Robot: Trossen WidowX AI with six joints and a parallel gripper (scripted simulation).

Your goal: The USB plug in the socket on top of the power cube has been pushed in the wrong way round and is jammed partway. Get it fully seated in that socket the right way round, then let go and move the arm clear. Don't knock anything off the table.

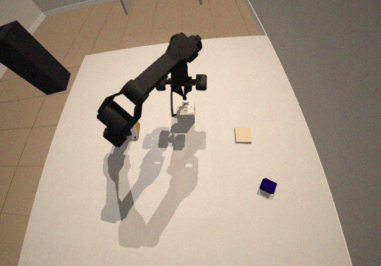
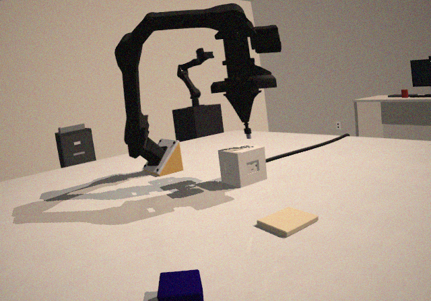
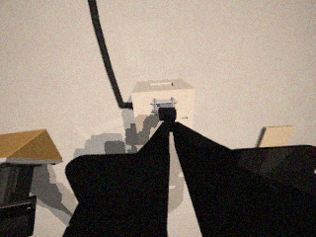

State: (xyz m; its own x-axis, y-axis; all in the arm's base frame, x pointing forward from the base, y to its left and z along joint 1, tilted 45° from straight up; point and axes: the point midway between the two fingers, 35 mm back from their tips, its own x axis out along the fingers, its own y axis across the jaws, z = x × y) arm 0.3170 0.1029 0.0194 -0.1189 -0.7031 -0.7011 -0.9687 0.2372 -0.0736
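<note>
Right now the dark USB plug is 2 cm below my gripper tip. Also, from my gripper tip: dark blue block: 40 cm to the right, 26 cm ahead, 12 cm below; flat tan pad: 23 cm ahead, 17 cm to the right, 13 cm below; USB socket: 6 cm below.
</note>
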